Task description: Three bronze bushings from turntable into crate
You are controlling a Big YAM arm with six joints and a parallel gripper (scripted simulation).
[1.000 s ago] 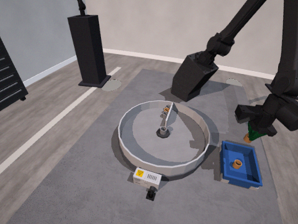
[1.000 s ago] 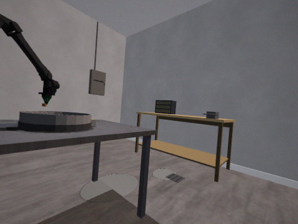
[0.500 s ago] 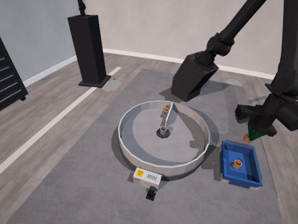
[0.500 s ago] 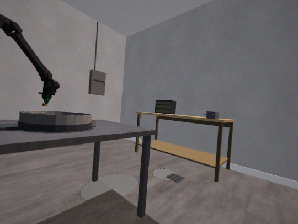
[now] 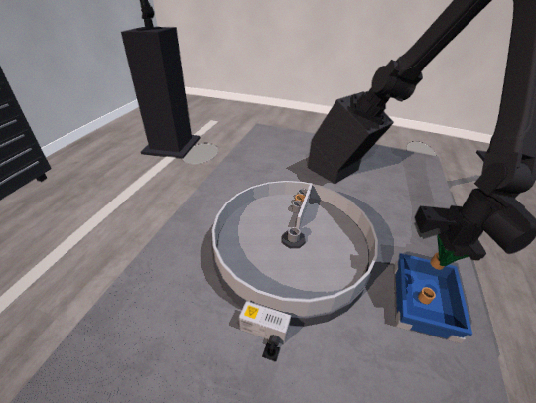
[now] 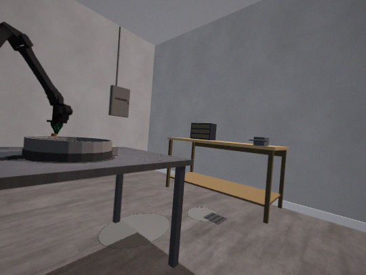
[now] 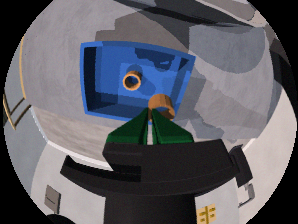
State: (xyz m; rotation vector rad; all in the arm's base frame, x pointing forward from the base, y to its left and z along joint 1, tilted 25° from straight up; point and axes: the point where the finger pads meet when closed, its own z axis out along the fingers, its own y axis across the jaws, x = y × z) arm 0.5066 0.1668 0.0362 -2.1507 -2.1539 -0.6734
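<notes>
The blue crate is 40 mm ahead of my hand, 10 mm to the right of it and 90 mm below it. Also, from my hand: round turntable: 60 mm behind, 360 mm to the right, 60 mm below.
</notes>
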